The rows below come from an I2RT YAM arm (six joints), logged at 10 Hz.
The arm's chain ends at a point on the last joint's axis. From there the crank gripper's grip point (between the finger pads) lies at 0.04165 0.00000 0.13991 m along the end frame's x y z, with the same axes.
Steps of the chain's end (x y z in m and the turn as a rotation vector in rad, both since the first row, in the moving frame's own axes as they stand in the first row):
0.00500 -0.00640 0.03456 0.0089 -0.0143 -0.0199
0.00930 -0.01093 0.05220 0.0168 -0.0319 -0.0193
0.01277 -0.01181 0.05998 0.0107 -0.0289 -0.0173
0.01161 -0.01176 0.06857 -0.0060 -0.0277 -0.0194
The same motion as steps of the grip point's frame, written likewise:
0.00297 -0.00846 0.03513 0.0089 -0.0143 -0.0199
0.00479 -0.01405 0.05343 0.0168 -0.0319 -0.0193
0.00869 -0.01400 0.06111 0.0107 -0.0289 -0.0173
0.00772 -0.01169 0.06967 -0.0060 -0.0277 -0.0194

